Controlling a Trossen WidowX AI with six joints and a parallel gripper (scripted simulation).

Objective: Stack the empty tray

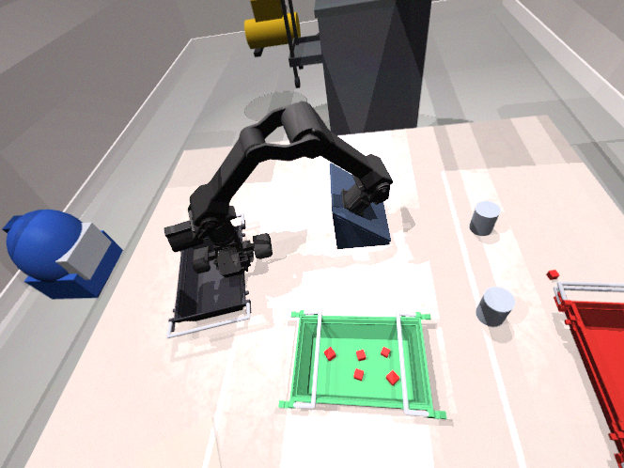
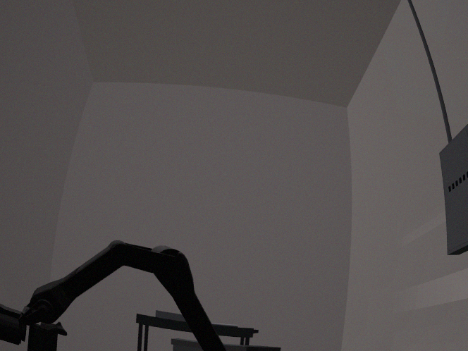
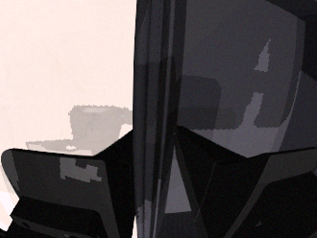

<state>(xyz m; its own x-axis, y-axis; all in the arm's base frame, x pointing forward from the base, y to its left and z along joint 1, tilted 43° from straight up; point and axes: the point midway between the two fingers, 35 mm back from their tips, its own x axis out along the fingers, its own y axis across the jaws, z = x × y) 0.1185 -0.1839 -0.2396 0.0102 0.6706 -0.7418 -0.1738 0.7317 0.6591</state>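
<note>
Now: the black tray 70 mm to the right of my gripper tip, 30 mm above it and 10 mm ahead of it. Also, from my gripper tip: red block (710 mm to the left, 80 mm ahead).
</note>
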